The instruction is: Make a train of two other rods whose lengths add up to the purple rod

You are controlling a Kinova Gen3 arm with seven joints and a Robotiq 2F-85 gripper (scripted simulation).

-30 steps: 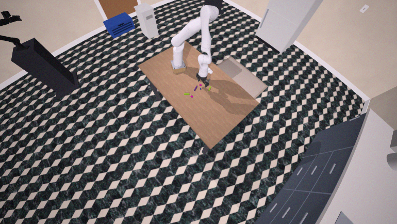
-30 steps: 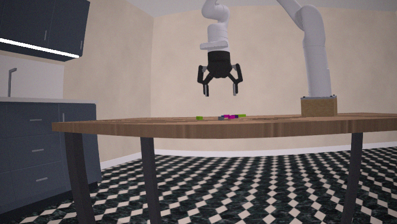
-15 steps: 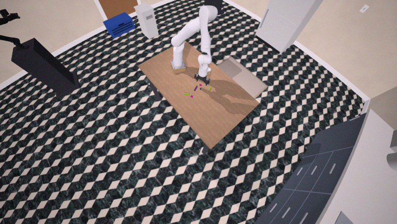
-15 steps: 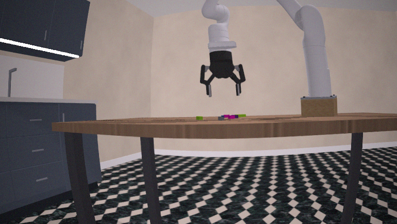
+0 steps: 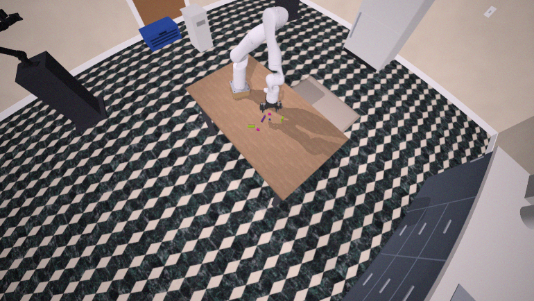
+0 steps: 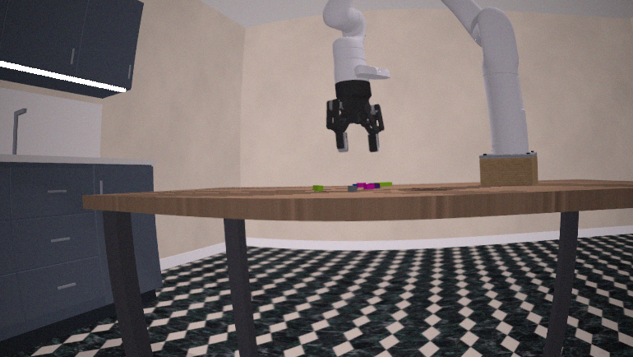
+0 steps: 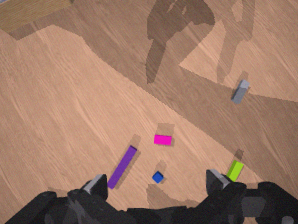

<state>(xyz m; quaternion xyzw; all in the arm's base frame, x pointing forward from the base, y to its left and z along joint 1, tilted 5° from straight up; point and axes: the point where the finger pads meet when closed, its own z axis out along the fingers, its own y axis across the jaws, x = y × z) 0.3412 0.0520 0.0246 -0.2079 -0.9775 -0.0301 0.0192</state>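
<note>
My gripper is now 80 mm above the blue rod, 10 mm to the left of it and 10 mm short of it. From my hand the other things lie so: purple rod 80 mm below, 40 mm to the right, 20 mm behind; grey rod 130 mm to the left, 80 mm below, 30 mm behind.
</note>
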